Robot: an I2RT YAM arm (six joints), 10 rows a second.
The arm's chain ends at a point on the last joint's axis. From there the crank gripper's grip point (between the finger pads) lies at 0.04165 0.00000 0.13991 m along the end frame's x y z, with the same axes.
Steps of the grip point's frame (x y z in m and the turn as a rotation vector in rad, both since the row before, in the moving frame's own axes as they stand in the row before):
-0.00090, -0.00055, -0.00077, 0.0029, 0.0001, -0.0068
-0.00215, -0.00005, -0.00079, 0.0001, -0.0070, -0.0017
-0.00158, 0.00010, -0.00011, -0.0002, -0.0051, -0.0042
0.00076, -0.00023, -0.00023, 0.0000, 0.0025, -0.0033
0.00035, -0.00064, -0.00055, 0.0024, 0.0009, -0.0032
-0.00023, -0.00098, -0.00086, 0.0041, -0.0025, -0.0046
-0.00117, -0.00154, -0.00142, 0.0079, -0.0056, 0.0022
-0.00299, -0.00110, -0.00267, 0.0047, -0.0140, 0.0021
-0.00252, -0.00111, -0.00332, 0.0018, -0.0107, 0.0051
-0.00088, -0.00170, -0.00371, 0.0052, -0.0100, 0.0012
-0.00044, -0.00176, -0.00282, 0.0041, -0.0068, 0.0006
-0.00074, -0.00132, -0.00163, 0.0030, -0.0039, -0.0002
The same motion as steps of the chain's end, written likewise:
-0.00091, 0.00014, -0.00076, 0.0029, 0.0001, -0.0068
-0.00117, 0.00003, -0.00108, 0.0001, -0.0070, -0.0017
-0.00087, 0.00025, -0.00032, -0.0002, -0.0051, -0.0042
0.00041, -0.00009, -0.00013, 0.0000, 0.0025, -0.0033
0.00022, -0.00017, -0.00051, 0.0024, 0.0009, -0.0032
0.00012, -0.00022, -0.00096, 0.0041, -0.0025, -0.0046
-0.00039, -0.00052, -0.00165, 0.0079, -0.0056, 0.0022
-0.00103, -0.00053, -0.00324, 0.0047, -0.0140, 0.0021
-0.00102, -0.00107, -0.00376, 0.0018, -0.0107, 0.0051
0.00052, -0.00102, -0.00412, 0.0052, -0.0100, 0.0012
0.00051, -0.00121, -0.00310, 0.0041, -0.0068, 0.0006
-0.00019, -0.00089, -0.00179, 0.0030, -0.0039, -0.0002

